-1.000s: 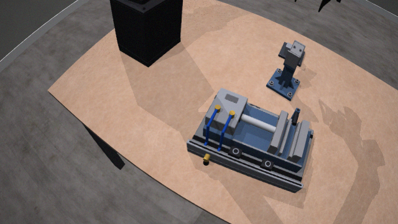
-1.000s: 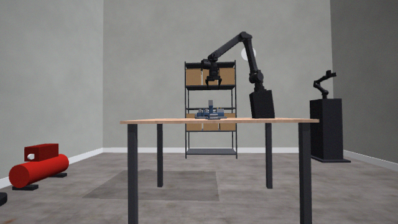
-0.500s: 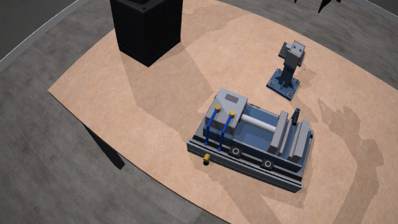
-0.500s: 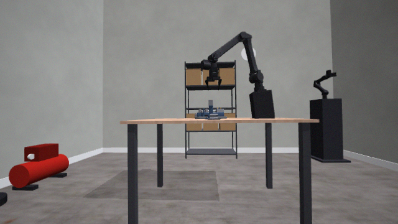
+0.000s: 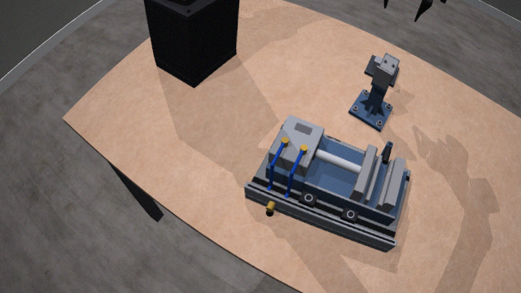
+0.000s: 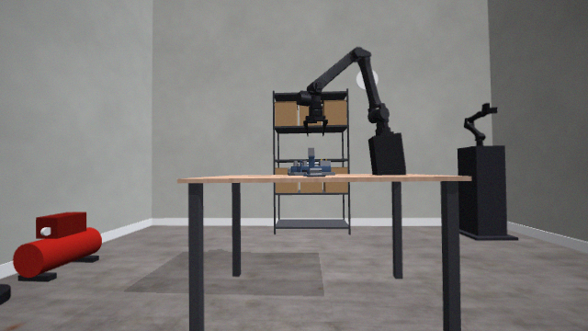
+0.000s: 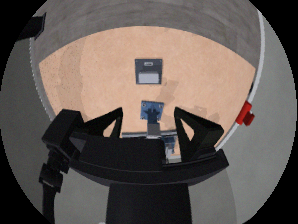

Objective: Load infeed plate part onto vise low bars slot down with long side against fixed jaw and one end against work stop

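Now: hand 19 cm above the grey part and 1 cm to the right of it. From my hand the other things lie so: grey plate 21 cm below, 1 cm to the left; moving jaw 37 cm to the right, 14 cm below, 5 cm ahead; work stop 32 cm to the right, 13 cm below, 8 cm ahead.
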